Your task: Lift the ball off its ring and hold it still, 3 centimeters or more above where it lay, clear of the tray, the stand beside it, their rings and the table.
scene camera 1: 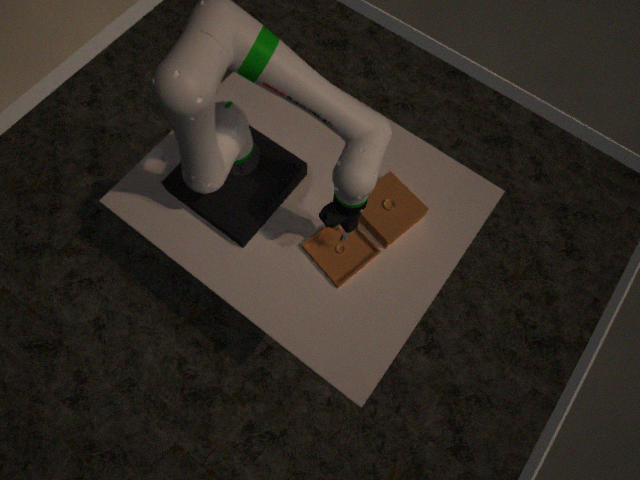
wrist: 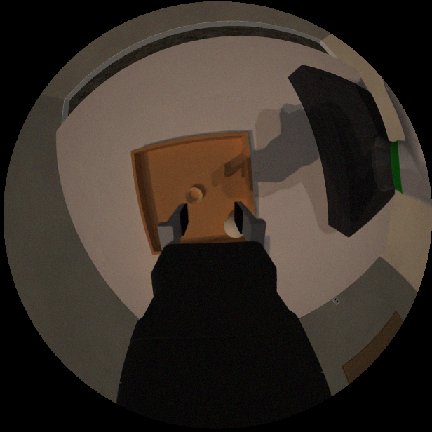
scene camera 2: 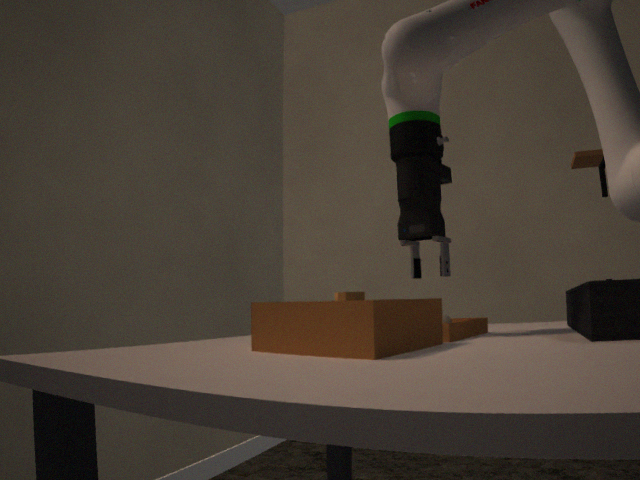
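Observation:
The pale ball lies in the orange tray, in the corner region near the stand. The arm hides it in scene camera 1, and one finger partly covers it in the wrist view. Whether a ring is under it cannot be seen. An empty ring is on the tray floor, apart from the ball. My gripper is open and empty, pointing down well above the tray. In the wrist view the ball shows behind the right finger, not centred between the fingertips.
The taller orange stand is beside the tray across a narrow gap, with a ring on top. The black base block is on the table, on the tray's other side.

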